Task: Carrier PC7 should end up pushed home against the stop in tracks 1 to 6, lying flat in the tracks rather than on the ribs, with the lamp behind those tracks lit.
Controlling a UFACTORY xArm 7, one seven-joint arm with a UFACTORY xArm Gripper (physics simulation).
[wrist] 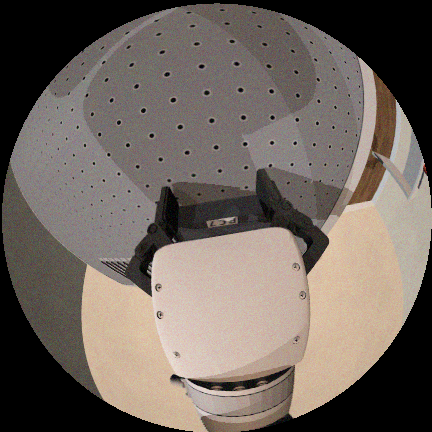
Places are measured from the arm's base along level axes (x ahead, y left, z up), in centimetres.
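Pixels of known places: gripper, fingertip midpoint: (214,185).
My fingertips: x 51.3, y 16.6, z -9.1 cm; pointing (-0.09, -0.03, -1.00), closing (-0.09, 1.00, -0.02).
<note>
Behind a point stands the place of what it marks.
Carrier PC7 (200,216) @[x 53.2, y 15.0, z -7.0 cm] is a dark block with a small light label that reads PC7, upside down in the wrist view. It sits between the two black fingers of my gripper (214,192) @[x 51.3, y 16.6, z -9.1 cm]. The fingers stand wide, one at each end of the carrier, and the gripper is shut on it. The carrier appears to hang above the grey perforated table. The fingertips reach a little past its lower edge, and shadows fall on the table beside them. The white gripper body hides the rest of the carrier. The numbered tracks, the stop and the lamp cannot be made out.
The grey perforated table (190,110) @[x 43.6, y 15.4, z -9.4 cm] stretches across the upper view. A ribbed piece with parallel slots (114,266) @[x 73.2, y -12.7, z -9.3 cm] partly shows at the lower left, behind the left finger's linkage. The table's pale edge runs down the right side, with a brown wooden surface (384,105) beyond it.
</note>
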